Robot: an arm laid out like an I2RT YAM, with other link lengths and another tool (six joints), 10 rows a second.
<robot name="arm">
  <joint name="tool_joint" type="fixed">
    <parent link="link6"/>
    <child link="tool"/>
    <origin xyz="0.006 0.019 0.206" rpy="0 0.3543 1.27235"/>
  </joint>
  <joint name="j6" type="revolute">
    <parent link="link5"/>
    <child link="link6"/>
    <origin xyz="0.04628 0 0.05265" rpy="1.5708 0 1.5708"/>
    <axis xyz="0 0 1"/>
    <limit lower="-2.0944" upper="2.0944"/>
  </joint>
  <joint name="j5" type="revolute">
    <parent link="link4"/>
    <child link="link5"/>
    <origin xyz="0.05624 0.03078 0.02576" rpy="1.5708 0 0"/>
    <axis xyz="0 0 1"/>
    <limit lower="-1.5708" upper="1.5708"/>
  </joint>
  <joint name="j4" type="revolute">
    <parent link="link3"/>
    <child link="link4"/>
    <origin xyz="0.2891 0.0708 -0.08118"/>
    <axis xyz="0 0 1"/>
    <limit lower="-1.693" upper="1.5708"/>
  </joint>
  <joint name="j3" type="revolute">
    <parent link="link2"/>
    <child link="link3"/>
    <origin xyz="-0.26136 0 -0.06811" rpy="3.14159 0 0"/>
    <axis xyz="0 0 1"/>
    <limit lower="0" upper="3.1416"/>
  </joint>
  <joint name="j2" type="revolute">
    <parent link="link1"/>
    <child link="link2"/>
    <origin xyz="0.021 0.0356 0.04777" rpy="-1.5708 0 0"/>
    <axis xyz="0 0 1"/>
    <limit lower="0" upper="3.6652"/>
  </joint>
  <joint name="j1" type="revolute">
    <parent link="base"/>
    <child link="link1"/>
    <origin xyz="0 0 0.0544"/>
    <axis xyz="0 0 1"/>
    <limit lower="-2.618" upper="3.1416"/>
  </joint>
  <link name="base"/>
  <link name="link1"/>
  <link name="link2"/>
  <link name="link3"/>
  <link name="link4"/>
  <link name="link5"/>
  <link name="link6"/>
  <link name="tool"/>
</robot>
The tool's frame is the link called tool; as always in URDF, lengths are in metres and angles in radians.
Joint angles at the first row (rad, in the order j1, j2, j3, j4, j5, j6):
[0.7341, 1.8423, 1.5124, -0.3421, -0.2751, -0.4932]
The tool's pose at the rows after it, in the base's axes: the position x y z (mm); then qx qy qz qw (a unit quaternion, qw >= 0):
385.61, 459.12, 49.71, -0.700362, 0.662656, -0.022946, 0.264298
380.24, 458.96, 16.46, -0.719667, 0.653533, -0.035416, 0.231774
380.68, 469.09, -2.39, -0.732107, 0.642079, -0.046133, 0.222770
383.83, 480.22, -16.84, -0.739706, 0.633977, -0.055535, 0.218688
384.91, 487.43, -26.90, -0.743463, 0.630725, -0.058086, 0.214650
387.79, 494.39, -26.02, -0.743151, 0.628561, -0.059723, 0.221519
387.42, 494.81, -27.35, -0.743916, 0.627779, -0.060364, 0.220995
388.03, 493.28, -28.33, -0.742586, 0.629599, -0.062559, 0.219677
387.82, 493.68, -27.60, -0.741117, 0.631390, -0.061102, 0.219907
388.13, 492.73, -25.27, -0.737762, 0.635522, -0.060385, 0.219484
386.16, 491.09, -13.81, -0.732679, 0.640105, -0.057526, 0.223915
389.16, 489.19, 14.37, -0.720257, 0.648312, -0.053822, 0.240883
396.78, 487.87, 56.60, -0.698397, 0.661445, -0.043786, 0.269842
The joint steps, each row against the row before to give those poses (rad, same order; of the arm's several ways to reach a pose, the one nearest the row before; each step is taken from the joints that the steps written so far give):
[0.0163, 0.1013, 0.0123, -0.0419, 0.0165, -0.0587]
[0.0141, 0.0716, 0.0299, -0.0336, 0.0175, -0.0385]
[0.0198, 0.0667, 0.0441, -0.0009, 0.0184, -0.0250]
[0.0172, 0.0640, 0.0515, 0.0016, 0.0188, -0.0149]
[0.0098, 0.0428, 0.0353, -0.0014, 0.0070, -0.0032]
[0.0061, 0.0154, 0.0191, 0.0105, 0.0046, 0.0006]
[0.0014, 0.0029, 0.0007, 0.0008, 0.0011, -0.0015]
[0.0000, -0.0007, -0.0029, 0.0005, 0.0061, 0.0023]
[0.0004, -0.0012, -0.0001, 0.0004, -0.0005, 0.0059]
[-0.0004, -0.0055, -0.0007, -0.0033, 0.0030, 0.0101]
[0.0004, -0.0316, -0.0148, -0.0046, 0.0004, 0.0150]
[-0.0057, -0.0576, -0.0114, -0.0060, 0.0008, 0.0239]
[-0.0136, -0.0710, -0.0002, -0.0018, -0.0061, 0.0416]

